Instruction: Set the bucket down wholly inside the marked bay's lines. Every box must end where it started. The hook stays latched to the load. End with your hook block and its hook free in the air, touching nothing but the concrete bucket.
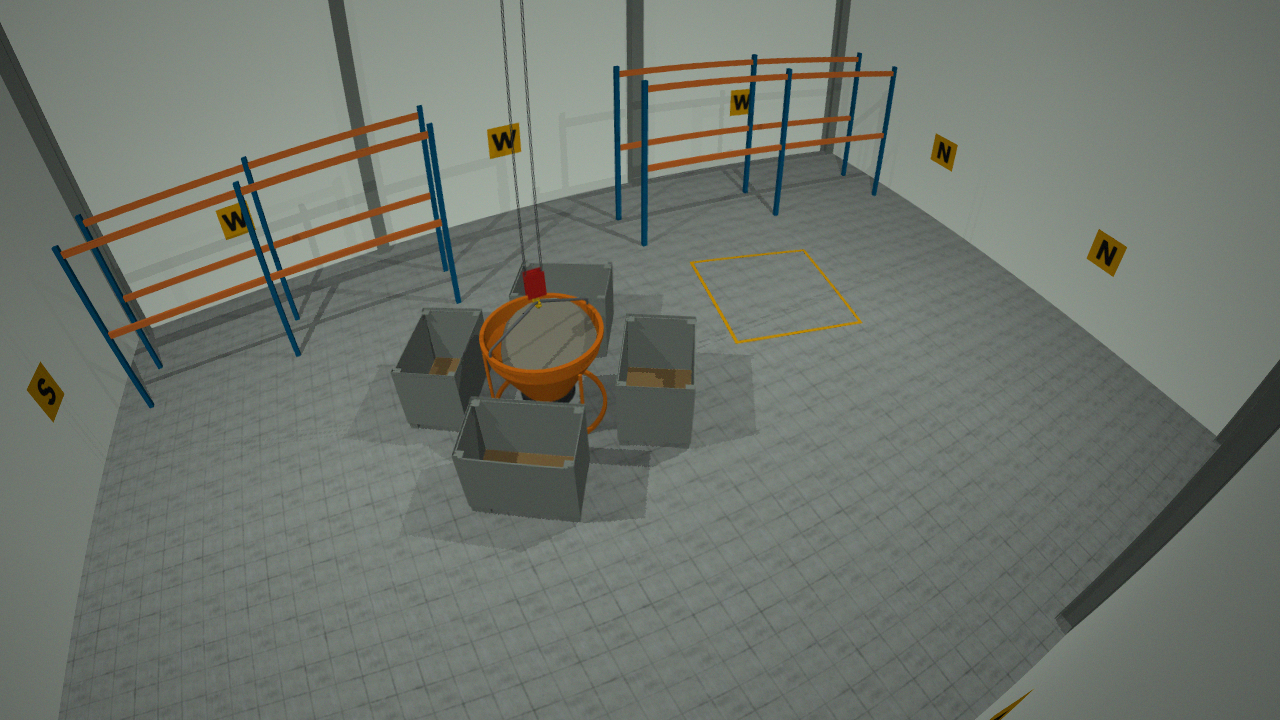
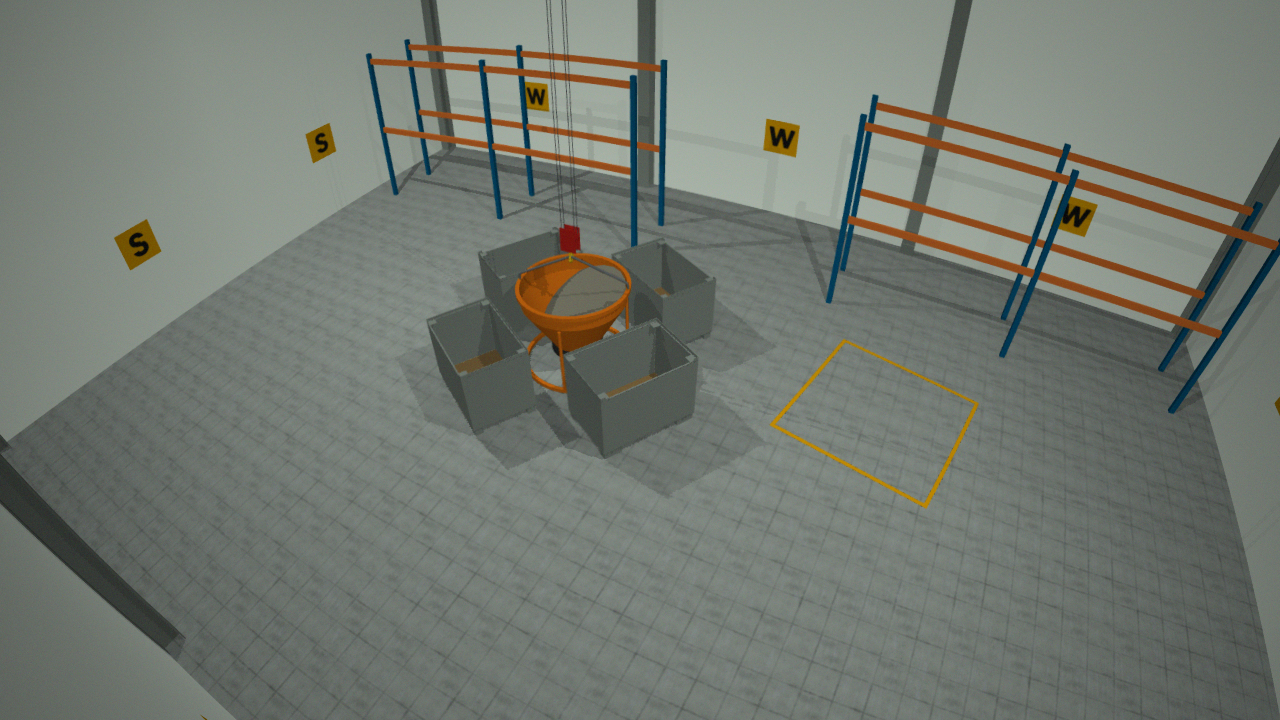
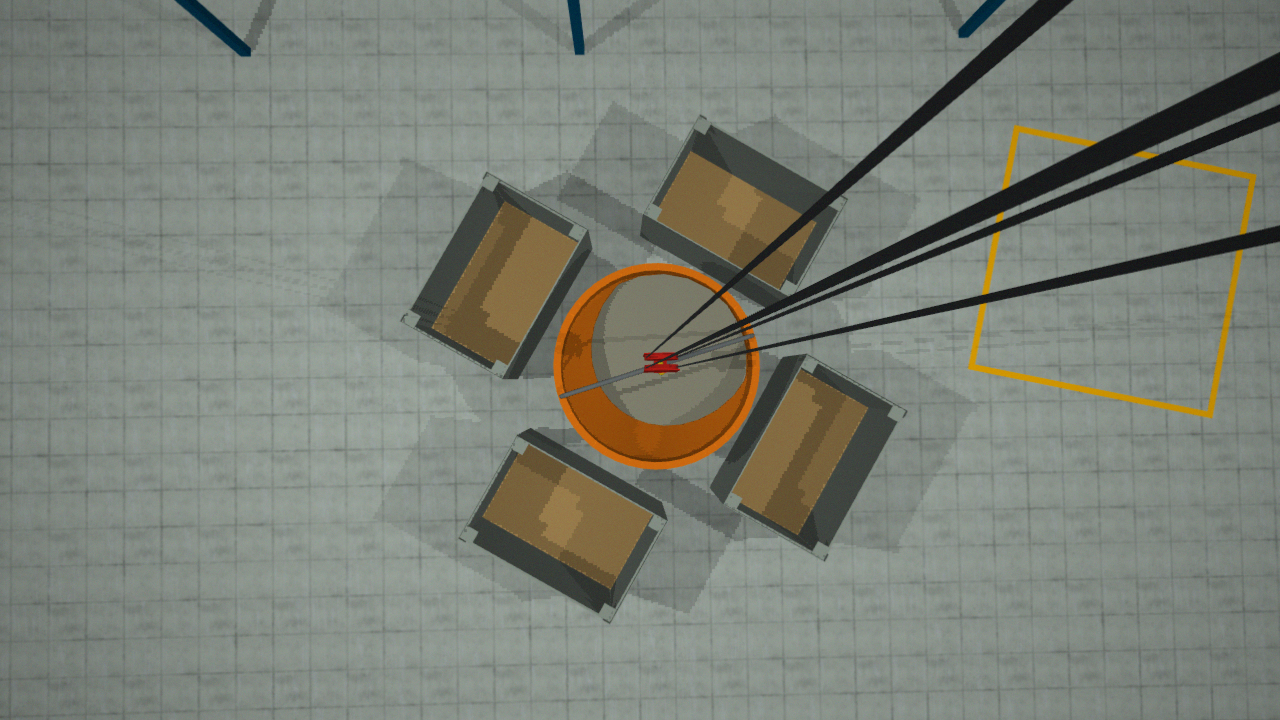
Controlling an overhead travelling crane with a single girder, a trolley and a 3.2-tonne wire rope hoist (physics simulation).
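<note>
The orange concrete bucket looks upright, amid several grey boxes. The red hook block hangs above its rim; its hook is latched to the bucket's bail. Whether the base ring touches the floor, I cannot tell. The west box, south box, east box and north box surround it closely. The yellow marked bay lies to the north.
A blue and orange south rack and a similar north rack stand along the west wall. The north rack stands beyond the bay's west side. Walls carry yellow letter signs.
</note>
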